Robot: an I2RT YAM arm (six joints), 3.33 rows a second.
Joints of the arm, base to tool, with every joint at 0 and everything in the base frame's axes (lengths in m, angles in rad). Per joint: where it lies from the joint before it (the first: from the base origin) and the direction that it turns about. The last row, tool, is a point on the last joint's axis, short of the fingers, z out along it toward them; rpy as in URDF.
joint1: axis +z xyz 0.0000 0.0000 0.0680
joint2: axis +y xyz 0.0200 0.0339 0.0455
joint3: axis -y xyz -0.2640 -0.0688 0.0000
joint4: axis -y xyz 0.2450 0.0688 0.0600
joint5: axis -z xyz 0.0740 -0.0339 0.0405
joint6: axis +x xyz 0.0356 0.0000 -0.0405
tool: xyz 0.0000 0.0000 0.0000 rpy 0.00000 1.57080 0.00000
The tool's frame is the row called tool.
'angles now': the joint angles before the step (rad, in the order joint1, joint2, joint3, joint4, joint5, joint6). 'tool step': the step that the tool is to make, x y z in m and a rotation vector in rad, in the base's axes. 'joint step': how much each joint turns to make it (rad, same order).
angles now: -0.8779, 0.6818, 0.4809, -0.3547, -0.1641, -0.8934
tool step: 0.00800, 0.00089, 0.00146, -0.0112, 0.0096, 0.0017
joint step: 0.0516, 0.0254, 0.0098, 0.0196, 0.0502, 0.0140
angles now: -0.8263, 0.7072, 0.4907, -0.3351, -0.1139, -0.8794
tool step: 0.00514, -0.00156, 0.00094, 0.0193, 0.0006, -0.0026
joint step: 0.0184, 0.0305, 0.0148, 0.0036, 0.0111, 0.0221
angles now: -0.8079, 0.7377, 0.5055, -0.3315, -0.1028, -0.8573
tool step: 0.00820, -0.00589, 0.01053, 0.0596, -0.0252, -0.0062
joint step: 0.0060, 0.0609, 0.0635, -0.0217, -0.0220, 0.0570
